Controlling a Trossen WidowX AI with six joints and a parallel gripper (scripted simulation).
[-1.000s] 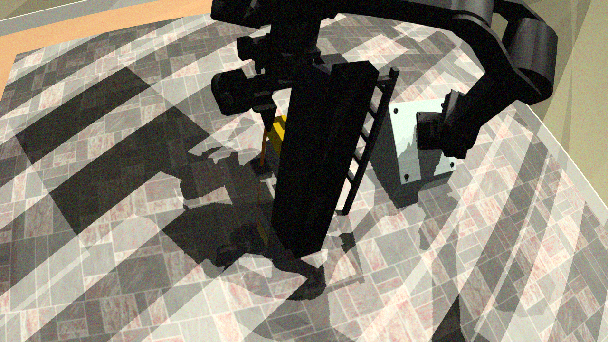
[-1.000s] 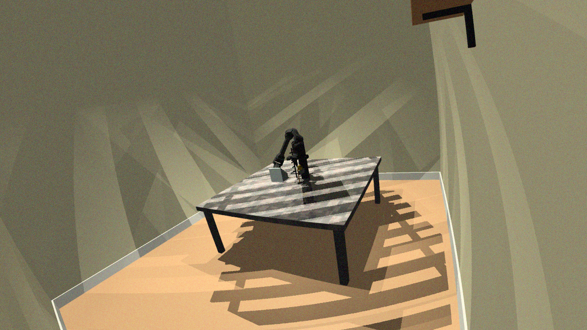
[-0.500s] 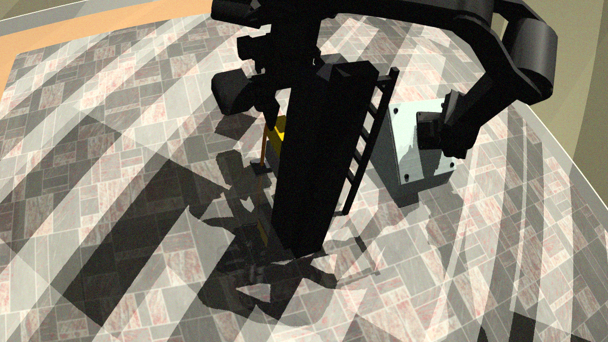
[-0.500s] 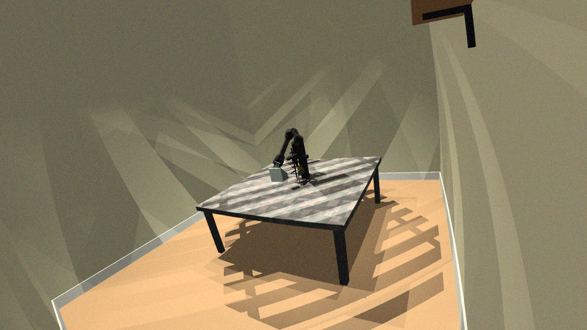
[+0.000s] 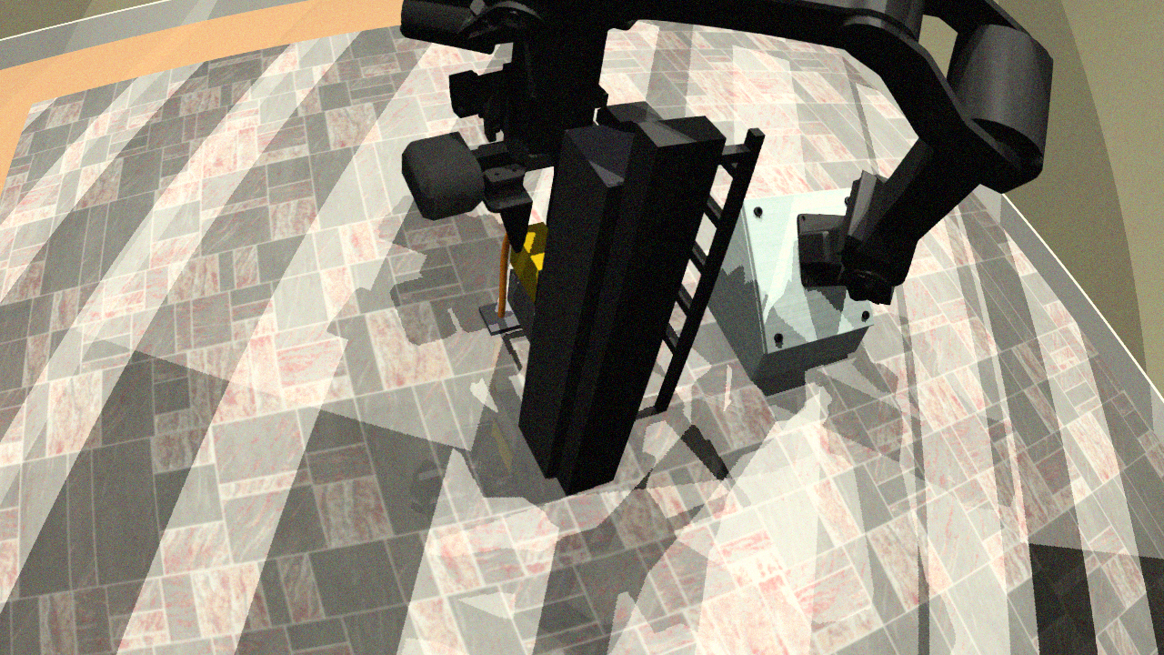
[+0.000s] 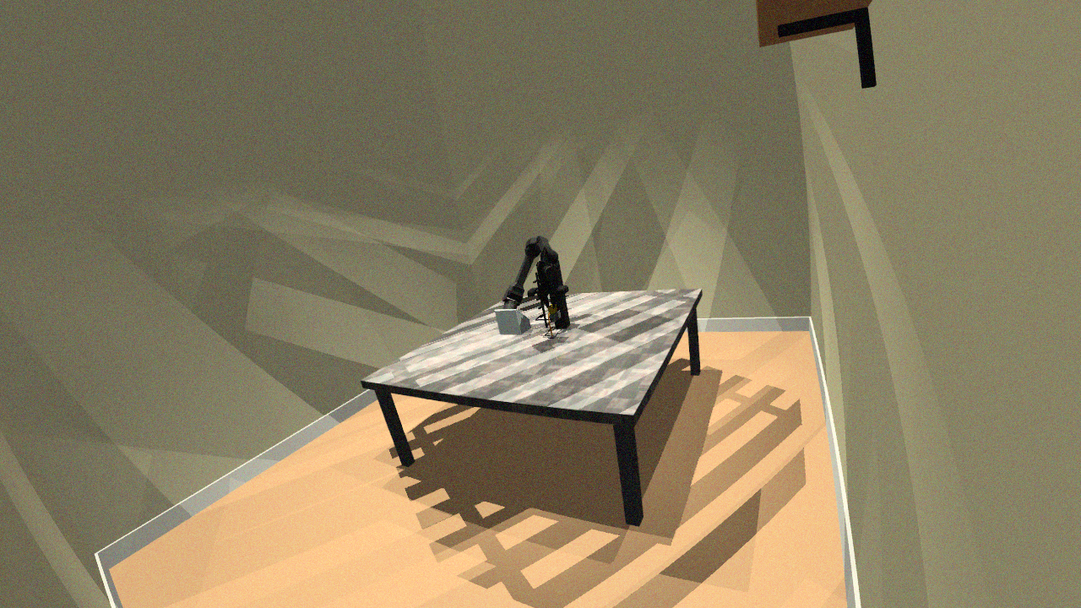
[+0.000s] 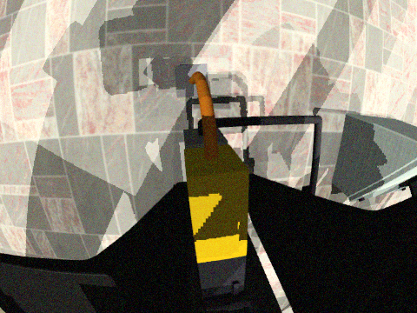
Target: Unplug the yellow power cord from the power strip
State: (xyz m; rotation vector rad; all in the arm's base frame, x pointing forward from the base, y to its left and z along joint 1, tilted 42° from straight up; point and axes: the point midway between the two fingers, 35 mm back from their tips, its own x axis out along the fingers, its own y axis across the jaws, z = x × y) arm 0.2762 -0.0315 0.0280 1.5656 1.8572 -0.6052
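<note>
Right now the yellow plug is 30 mm to the left of my gripper tip and 10 mm behind it. Also, from my gripper tip: dark plate 130 mm below, 40 mm to the right, 10 mm ahead.
</note>
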